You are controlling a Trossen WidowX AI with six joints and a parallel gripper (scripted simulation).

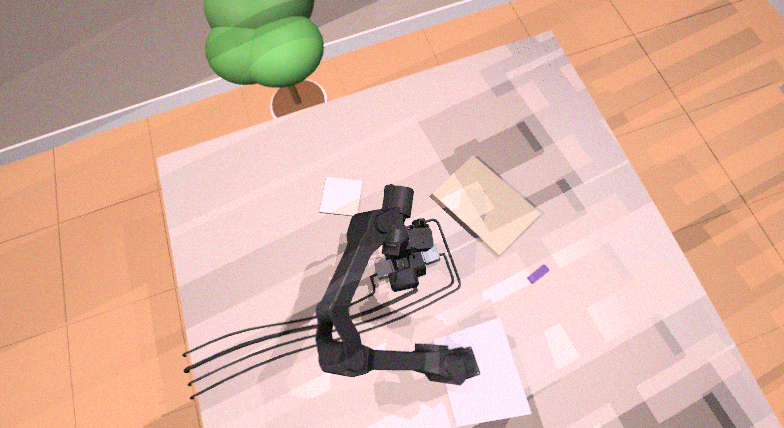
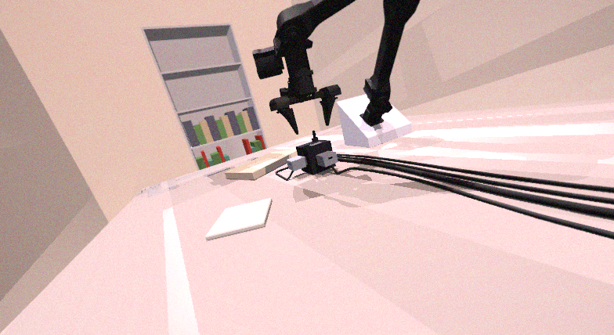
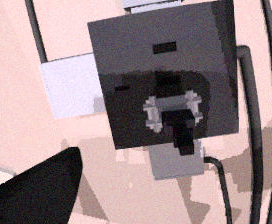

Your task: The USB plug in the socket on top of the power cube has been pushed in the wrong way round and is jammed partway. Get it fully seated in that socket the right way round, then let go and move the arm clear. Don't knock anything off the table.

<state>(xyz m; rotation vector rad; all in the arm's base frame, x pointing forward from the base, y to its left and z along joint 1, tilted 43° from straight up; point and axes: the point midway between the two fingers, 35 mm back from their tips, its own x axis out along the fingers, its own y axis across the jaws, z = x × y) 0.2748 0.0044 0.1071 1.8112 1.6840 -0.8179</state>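
Right now my gripper tip is 20 mm above the dark USB plug. From my gripper tip the other things lie so: cream book (100 mm ahead, 270 mm to the right, 100 mm below); then purple block (120 mm behind, 340 mm to the right, 110 mm below); then white tile (250 mm ahead, 100 mm to the left, 110 mm below).
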